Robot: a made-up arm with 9 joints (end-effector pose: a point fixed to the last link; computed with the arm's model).
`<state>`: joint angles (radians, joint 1 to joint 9).
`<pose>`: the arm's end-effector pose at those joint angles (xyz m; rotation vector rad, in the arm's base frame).
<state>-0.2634 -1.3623 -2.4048 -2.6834 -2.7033 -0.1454 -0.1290 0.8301 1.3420</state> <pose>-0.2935 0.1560 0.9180 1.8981 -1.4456 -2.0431</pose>
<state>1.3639 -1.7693 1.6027 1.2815 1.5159 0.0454 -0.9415 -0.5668 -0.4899</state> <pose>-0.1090 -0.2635 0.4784 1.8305 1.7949 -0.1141</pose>
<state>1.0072 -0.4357 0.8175 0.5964 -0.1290 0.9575 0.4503 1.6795 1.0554</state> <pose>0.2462 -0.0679 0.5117 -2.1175 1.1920 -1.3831</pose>
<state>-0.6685 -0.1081 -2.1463 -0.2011 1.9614 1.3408 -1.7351 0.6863 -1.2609</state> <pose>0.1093 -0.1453 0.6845 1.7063 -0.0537 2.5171</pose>
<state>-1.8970 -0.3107 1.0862 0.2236 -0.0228 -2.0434 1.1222 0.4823 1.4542</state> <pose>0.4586 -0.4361 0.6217 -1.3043 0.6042 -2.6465</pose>
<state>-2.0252 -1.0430 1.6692 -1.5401 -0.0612 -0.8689 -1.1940 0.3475 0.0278</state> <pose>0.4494 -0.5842 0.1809 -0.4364 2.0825 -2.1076</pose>
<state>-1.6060 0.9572 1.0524 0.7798 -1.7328 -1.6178 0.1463 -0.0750 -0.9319</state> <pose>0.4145 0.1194 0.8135 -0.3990 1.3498 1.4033</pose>
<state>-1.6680 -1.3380 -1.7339 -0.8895 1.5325 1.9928 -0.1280 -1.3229 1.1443</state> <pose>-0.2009 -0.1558 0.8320 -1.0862 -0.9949 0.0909</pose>
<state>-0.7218 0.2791 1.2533 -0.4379 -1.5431 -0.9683 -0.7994 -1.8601 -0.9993</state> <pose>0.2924 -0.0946 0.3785 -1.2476 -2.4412 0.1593</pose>
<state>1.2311 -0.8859 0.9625 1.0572 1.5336 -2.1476 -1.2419 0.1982 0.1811</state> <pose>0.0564 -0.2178 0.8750 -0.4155 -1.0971 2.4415</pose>
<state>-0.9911 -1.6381 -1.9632 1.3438 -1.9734 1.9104 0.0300 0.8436 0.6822</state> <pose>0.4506 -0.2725 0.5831 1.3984 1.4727 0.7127</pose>
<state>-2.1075 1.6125 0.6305 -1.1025 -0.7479 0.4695 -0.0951 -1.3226 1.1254</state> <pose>0.4017 0.0929 0.1773 2.3319 -1.6989 0.6351</pose>
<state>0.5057 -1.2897 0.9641 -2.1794 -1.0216 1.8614 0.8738 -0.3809 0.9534</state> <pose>0.3343 0.2232 0.1233 1.8834 1.0096 1.5642</pose>
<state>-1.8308 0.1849 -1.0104 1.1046 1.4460 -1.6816 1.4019 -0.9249 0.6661</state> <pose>-0.0339 0.2853 0.5301 0.6546 -1.8077 -1.9550</pose>
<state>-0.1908 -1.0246 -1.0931 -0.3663 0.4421 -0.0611 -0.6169 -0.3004 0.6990</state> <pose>0.3974 -0.3407 0.8240 -0.6675 0.5805 -2.7331</pose>
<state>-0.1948 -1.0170 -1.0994 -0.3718 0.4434 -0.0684 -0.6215 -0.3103 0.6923</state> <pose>0.3927 -0.3430 0.8304 -0.6436 0.5727 -2.7523</pose>
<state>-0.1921 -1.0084 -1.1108 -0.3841 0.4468 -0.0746 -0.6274 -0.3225 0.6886</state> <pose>0.3876 -0.3475 0.8376 -0.6164 0.5687 -2.7777</pose>
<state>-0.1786 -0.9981 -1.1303 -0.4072 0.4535 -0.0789 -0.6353 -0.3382 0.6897</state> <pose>0.3816 -0.3557 0.8463 -0.5836 0.5717 -2.8126</pose>
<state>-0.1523 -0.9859 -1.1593 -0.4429 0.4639 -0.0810 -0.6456 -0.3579 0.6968</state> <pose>0.3740 -0.3686 0.8566 -0.5433 0.5842 -2.8587</pose>
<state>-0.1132 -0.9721 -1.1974 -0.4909 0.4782 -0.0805 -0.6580 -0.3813 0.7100</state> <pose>0.3642 -0.3865 0.8679 -0.4955 0.6091 -2.9146</pose>
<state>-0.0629 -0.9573 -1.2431 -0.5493 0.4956 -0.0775 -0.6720 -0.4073 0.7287</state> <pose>0.3518 -0.4090 0.8792 -0.4413 0.6484 -2.9769</pose>
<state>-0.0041 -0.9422 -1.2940 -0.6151 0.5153 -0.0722 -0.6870 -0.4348 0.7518</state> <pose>0.3365 -0.4353 0.8893 0.3820 -0.7018 3.0348</pose>
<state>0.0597 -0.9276 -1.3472 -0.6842 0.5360 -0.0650 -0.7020 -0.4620 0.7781</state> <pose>0.3191 -0.4641 0.8967 0.3098 -0.7381 2.9629</pose>
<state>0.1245 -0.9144 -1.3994 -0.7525 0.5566 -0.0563 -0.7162 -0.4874 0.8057</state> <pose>0.3007 -0.4934 0.9004 0.2477 -0.7816 2.8877</pose>
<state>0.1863 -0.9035 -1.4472 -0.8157 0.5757 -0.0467 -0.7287 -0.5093 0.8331</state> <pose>0.2832 -0.5212 0.9001 0.2002 -0.8284 2.8145</pose>
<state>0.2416 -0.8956 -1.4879 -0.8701 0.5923 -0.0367 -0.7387 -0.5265 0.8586</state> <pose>0.2686 -0.5455 0.8963 0.1690 -0.8743 2.7489</pose>
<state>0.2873 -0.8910 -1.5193 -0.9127 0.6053 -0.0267 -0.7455 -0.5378 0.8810</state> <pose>0.2585 -0.5647 0.8904 0.1545 -0.9155 2.6960</pose>
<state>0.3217 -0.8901 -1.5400 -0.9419 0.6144 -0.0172 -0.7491 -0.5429 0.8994</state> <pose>0.2538 -0.5778 0.8838 0.1554 -0.9485 2.6592</pose>
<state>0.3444 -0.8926 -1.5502 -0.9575 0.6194 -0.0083 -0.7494 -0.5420 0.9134</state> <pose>0.2547 -0.5849 0.8774 0.1694 -0.9724 2.6394</pose>
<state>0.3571 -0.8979 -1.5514 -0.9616 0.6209 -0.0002 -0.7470 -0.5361 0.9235</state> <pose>0.2603 -0.5868 0.8719 0.1935 -0.9880 2.6346</pose>
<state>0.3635 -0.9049 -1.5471 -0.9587 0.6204 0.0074 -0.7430 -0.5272 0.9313</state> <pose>0.2686 -0.5853 0.8668 0.2237 -0.9980 2.6386</pose>
